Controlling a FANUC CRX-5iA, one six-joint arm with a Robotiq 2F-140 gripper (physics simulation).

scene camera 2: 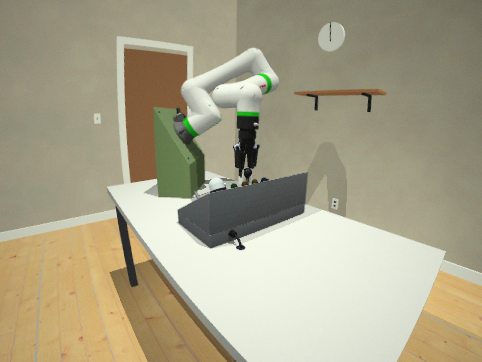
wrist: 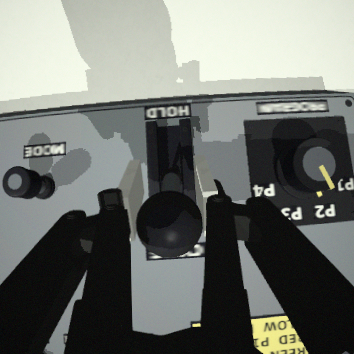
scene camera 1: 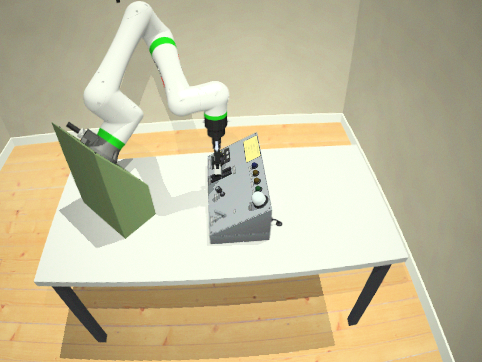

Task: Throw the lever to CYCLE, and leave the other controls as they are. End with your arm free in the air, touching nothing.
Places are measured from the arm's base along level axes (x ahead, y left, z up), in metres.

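Pixels of known places: gripper, fingertip midpoint: (wrist: pixel 167 173) (scene camera 1: pixel 217 170); arm's base at its link origin: (scene camera 2: pixel 181 133) (scene camera 1: pixel 101 154).
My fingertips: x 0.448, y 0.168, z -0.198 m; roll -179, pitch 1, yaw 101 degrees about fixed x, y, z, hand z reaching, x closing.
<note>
Ahead of a thing's pixels: the offset from my fingertips to its top centre. "spot": to the spot under its first point.
The grey control panel (scene camera 1: pixel 239 197) (scene camera 2: pixel 260 207) (wrist: pixel 167 295) stands on the white table. Its lever, with a black ball knob @(dx +0.014, dy +0.003, dz +0.071 m) (scene camera 2: pixel 248 172) (wrist: pixel 169 223), leans to the CYCLE end of its slot in the wrist view. The ball covers most of the CYCLE label @(spot: dx +0.069, dy +0.034, dz -0.004 m) (wrist: pixel 198 250); the HOLD label @(spot: dx -0.039, dy -0.005, dz -0.064 m) (wrist: pixel 168 111) shows at the other end. My gripper (scene camera 1: pixel 217 170) (scene camera 2: pixel 245 177) (wrist: pixel 167 173) points down and is shut on the lever, with a pale pad on each side of it. In scene camera 1 the fingers mostly hide the lever.
The MODE switch @(dx +0.032, dy -0.115, dz +0.011 m) (wrist: pixel 20 182) and PROGRAM knob @(dx -0.022, dy +0.119, dz +0.001 m) (wrist: pixel 318 162) flank the lever. A white dome @(spot: dx +0.198, dy -0.234, dz +0.083 m) (scene camera 1: pixel 258 198) (scene camera 2: pixel 217 184) and several coloured buttons sit on the panel. A green angled board (scene camera 1: pixel 107 190) (scene camera 2: pixel 172 155) stands near the arm's base. A small black part @(spot: dx +0.284, dy -0.177, dz -0.117 m) (scene camera 1: pixel 278 222) (scene camera 2: pixel 240 245) sticks out behind the panel.
</note>
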